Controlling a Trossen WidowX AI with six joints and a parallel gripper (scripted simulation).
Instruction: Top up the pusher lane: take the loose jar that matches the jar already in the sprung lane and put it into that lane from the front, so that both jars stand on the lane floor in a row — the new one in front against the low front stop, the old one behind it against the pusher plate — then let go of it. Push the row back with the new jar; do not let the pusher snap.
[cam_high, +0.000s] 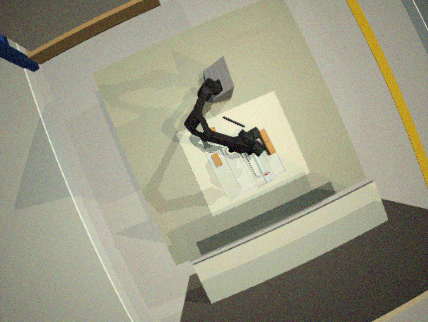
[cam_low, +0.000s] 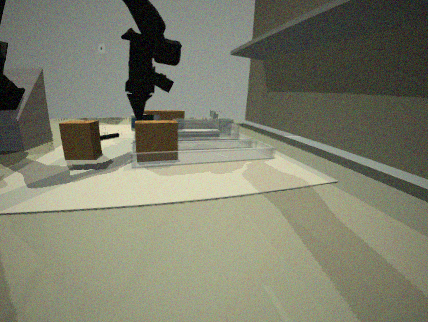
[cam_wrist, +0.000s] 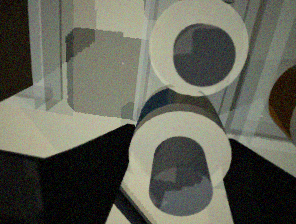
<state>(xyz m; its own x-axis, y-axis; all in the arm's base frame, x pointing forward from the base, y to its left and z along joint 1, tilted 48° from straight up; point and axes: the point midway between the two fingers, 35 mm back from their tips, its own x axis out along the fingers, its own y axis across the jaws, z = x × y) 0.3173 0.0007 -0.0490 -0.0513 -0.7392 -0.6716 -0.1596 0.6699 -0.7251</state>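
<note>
My gripper tip is 16 cm short of the pusher lane, 5 cm to the right of it and 3 cm above it. From my gripper tip the other things lie so: shelf wall 63 cm ahead, 34 cm above, 4 cm to the left.
</note>
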